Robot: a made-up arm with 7 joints. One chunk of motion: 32 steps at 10 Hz.
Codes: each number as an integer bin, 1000 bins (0 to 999) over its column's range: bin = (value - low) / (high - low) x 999, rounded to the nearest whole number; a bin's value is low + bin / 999 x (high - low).
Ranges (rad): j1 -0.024..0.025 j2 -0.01..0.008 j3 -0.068..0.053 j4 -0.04..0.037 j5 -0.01..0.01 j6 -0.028..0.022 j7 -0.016..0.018
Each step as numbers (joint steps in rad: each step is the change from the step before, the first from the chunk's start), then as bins.
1 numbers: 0.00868 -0.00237 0.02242 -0.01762 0.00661 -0.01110 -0.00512
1 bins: 666 423 747 290 830 338 320
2 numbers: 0.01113 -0.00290 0.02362 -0.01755 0.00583 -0.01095 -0.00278
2 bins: 716 394 756 291 791 341 388
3 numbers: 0.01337 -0.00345 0.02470 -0.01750 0.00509 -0.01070 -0.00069
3 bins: 762 364 765 292 754 346 450
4 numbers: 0.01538 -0.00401 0.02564 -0.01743 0.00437 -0.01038 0.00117
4 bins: 803 332 773 293 718 352 504
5 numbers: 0.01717 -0.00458 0.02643 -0.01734 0.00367 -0.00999 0.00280
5 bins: 839 301 780 294 683 360 552
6 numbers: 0.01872 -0.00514 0.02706 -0.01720 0.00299 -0.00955 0.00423
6 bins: 871 270 785 296 649 369 594
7 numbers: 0.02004 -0.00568 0.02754 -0.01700 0.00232 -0.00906 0.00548
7 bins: 898 240 789 298 615 378 631
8 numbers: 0.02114 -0.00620 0.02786 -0.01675 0.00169 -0.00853 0.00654
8 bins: 920 211 791 302 584 389 662
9 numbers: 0.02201 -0.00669 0.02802 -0.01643 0.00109 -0.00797 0.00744
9 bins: 938 184 793 306 554 400 689
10 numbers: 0.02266 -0.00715 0.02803 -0.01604 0.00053 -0.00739 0.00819
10 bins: 951 158 793 311 526 412 711
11 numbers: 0.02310 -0.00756 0.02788 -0.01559 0.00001 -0.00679 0.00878
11 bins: 960 135 792 317 500 424 728
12 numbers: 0.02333 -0.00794 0.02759 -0.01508 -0.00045 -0.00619 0.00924
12 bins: 965 114 789 323 477 436 742
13 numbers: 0.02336 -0.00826 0.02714 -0.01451 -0.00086 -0.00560 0.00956
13 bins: 966 97 785 331 457 448 751
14 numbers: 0.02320 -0.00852 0.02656 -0.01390 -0.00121 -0.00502 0.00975
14 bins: 962 82 781 339 439 459 757
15 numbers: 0.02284 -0.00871 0.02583 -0.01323 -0.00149 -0.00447 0.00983
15 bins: 955 72 775 347 425 470 759
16 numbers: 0.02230 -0.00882 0.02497 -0.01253 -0.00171 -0.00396 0.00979
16 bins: 944 65 768 356 414 480 758
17 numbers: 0.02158 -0.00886 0.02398 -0.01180 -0.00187 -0.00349 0.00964
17 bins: 929 63 759 366 406 490 753
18 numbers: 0.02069 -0.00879 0.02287 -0.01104 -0.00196 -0.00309 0.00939
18 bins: 911 67 750 376 402 498 746
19 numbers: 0.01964 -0.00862 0.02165 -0.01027 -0.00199 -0.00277 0.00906
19 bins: 890 77 740 386 400 504 736
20 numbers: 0.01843 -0.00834 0.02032 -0.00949 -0.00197 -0.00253 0.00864
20 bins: 865 92 729 396 401 509 724
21 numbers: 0.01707 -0.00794 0.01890 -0.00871 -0.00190 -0.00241 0.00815
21 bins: 837 114 717 406 405 511 710
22 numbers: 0.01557 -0.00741 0.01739 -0.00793 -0.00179 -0.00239 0.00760
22 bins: 807 144 705 416 410 512 693
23 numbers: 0.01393 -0.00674 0.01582 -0.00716 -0.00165 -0.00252 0.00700
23 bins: 773 181 692 426 417 509 676
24 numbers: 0.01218 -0.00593 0.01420 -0.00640 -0.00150 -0.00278 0.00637
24 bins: 738 226 679 436 425 504 657
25 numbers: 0.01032 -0.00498 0.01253 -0.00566 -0.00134 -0.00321 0.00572
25 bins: 700 279 665 446 433 495 638
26 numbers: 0.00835 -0.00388 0.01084 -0.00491 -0.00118 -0.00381 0.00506
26 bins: 660 340 651 455 441 483 619
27 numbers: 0.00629 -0.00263 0.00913 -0.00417 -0.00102 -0.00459 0.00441
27 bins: 618 409 637 465 449 468 600
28 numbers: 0.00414 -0.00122 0.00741 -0.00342 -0.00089 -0.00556 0.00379
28 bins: 574 487 623 475 455 448 581
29 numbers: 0.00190 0.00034 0.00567 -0.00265 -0.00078 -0.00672 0.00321
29 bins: 528 574 608 485 461 425 564
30 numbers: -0.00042 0.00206 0.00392 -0.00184 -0.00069 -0.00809 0.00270
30 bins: 481 669 594 495 465 398 549
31 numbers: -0.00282 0.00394 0.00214 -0.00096 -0.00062 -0.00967 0.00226
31 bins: 432 774 579 507 469 366 537
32 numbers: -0.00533 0.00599 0.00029 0.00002 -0.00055 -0.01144 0.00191
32 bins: 381 887 564 519 472 331 526
